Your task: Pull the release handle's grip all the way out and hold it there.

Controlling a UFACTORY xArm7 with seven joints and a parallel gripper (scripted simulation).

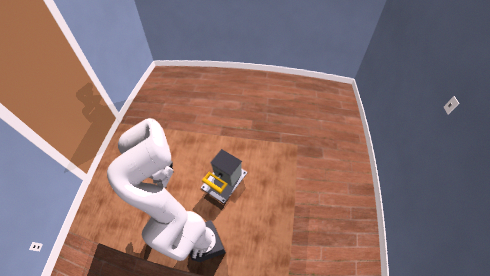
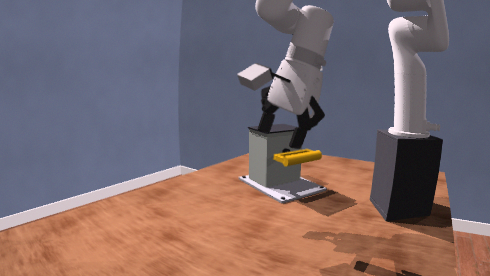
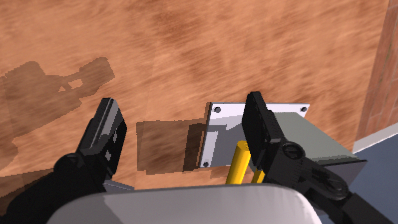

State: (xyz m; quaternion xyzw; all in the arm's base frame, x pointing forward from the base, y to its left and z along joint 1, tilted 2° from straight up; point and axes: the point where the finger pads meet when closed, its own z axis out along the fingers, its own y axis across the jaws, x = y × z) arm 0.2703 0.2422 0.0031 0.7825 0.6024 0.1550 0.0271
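Right now the base plate is 13 cm ahead of my hand, 26 cm to the right of it and 20 cm below it.
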